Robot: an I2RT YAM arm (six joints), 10 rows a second.
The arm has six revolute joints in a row. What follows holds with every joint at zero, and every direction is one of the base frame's.
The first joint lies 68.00 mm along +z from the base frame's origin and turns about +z.
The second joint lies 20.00 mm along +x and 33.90 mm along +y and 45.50 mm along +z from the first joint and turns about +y.
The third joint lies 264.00 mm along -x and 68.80 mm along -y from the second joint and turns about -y.
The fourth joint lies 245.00 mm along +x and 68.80 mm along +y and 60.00 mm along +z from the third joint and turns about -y.
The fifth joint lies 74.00 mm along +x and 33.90 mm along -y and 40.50 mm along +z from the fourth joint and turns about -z.
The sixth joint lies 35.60 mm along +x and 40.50 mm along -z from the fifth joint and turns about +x.
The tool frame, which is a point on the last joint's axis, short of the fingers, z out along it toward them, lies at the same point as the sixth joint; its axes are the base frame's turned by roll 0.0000, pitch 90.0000 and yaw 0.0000 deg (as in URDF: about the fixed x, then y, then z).
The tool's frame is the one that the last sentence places.
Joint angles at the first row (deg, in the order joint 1, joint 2, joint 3, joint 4, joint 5, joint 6):
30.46, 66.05, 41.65, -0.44, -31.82, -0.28
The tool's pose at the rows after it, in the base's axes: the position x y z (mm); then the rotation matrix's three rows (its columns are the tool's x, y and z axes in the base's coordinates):
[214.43, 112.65, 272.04], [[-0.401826, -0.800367, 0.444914], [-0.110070, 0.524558, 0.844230], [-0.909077, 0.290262, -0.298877]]
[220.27, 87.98, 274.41], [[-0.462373, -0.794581, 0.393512], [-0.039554, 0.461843, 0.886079], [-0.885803, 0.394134, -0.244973]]
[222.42, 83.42, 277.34], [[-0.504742, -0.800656, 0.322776], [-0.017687, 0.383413, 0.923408], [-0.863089, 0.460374, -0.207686]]
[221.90, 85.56, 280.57], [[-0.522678, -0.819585, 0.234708], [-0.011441, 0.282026, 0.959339], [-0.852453, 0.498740, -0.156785]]
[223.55, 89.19, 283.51], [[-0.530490, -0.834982, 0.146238], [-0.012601, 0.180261, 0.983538], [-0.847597, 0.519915, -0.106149]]
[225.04, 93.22, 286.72], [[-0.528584, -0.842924, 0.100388], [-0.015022, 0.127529, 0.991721], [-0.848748, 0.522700, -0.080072]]
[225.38, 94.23, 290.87], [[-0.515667, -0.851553, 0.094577], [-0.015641, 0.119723, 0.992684], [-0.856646, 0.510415, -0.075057]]
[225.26, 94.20, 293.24], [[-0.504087, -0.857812, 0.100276], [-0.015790, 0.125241, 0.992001], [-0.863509, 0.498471, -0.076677]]
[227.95, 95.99, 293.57], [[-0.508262, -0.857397, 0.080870], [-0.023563, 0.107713, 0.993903], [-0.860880, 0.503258, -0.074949]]
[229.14, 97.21, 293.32], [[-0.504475, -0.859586, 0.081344], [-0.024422, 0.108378, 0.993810], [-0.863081, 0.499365, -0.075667]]
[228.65, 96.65, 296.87], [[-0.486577, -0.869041, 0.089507], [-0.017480, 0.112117, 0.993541], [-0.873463, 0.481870, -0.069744]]
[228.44, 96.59, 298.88], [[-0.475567, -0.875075, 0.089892], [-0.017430, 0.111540, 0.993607], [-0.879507, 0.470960, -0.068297]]
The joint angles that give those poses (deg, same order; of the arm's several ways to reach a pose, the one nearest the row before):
22.58, 62.22, 40.13, -0.04, -37.49, 3.81
15.30, 61.84, 39.95, 0.12, -48.66, 7.30
13.48, 62.57, 40.59, 0.54, -55.36, 10.18
13.54, 63.07, 40.53, 3.44, -61.37, 13.42
13.93, 64.26, 40.44, 8.16, -66.83, 17.08
14.66, 65.12, 40.66, 11.51, -69.08, 19.50
14.86, 65.13, 41.37, 11.51, -69.27, 19.32
14.88, 64.94, 41.85, 10.79, -68.91, 18.49
15.07, 65.89, 42.51, 10.82, -69.83, 18.50
15.29, 66.27, 42.67, 11.07, -69.59, 18.29
15.21, 65.88, 42.88, 11.64, -69.27, 18.24
15.21, 65.74, 43.18, 11.44, -69.27, 17.75

